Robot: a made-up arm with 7 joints. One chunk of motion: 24 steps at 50 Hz.
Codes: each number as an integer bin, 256 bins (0 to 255) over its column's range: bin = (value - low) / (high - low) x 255, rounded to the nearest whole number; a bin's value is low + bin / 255 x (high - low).
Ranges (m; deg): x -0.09..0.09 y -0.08..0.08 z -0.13..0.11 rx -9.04..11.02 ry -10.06..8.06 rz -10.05..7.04
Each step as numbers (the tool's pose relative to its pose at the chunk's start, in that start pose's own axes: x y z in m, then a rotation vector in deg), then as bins.
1 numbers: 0.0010 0.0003 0.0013 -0.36 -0.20 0.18
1 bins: 129 128 140 110 139 153
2 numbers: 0.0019 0.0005 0.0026 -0.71 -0.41 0.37
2 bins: 130 128 141 106 136 155
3 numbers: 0.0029 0.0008 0.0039 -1.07 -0.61 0.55
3 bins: 132 129 142 101 133 158
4 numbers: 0.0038 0.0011 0.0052 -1.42 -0.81 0.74
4 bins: 133 129 144 97 130 161
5 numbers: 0.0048 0.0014 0.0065 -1.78 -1.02 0.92
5 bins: 134 130 145 92 127 164
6 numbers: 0.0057 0.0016 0.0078 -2.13 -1.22 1.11
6 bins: 136 130 146 88 124 167
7 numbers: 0.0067 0.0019 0.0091 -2.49 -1.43 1.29
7 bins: 137 131 148 83 121 169
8 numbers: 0.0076 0.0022 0.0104 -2.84 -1.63 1.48
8 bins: 138 131 149 79 119 172
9 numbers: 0.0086 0.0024 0.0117 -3.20 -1.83 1.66
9 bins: 140 131 151 74 116 175
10 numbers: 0.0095 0.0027 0.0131 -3.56 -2.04 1.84
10 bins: 141 132 152 70 113 177
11 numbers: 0.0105 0.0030 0.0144 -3.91 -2.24 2.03
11 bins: 142 132 153 65 110 180
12 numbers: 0.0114 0.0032 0.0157 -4.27 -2.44 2.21
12 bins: 144 133 155 61 107 183
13 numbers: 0.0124 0.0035 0.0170 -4.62 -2.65 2.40
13 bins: 145 133 156 56 104 186
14 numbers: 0.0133 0.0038 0.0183 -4.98 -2.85 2.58
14 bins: 146 134 158 52 101 188
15 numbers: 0.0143 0.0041 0.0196 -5.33 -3.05 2.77
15 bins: 148 134 159 47 99 191
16 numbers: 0.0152 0.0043 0.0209 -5.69 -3.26 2.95
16 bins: 149 134 160 43 96 194
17 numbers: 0.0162 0.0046 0.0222 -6.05 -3.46 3.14
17 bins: 150 135 162 38 93 197
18 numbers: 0.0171 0.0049 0.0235 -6.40 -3.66 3.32
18 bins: 152 135 163 34 90 199
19 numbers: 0.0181 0.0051 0.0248 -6.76 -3.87 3.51
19 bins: 153 136 164 29 87 202
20 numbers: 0.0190 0.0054 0.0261 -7.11 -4.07 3.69
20 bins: 154 136 166 25 84 205
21 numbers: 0.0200 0.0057 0.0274 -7.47 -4.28 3.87
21 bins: 156 137 167 20 81 208
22 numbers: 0.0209 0.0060 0.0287 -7.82 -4.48 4.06
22 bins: 157 137 169 16 79 211
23 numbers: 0.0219 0.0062 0.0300 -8.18 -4.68 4.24
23 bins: 159 137 170 11 76 213
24 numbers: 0.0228 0.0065 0.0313 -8.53 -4.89 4.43
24 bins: 160 138 171 6 73 216
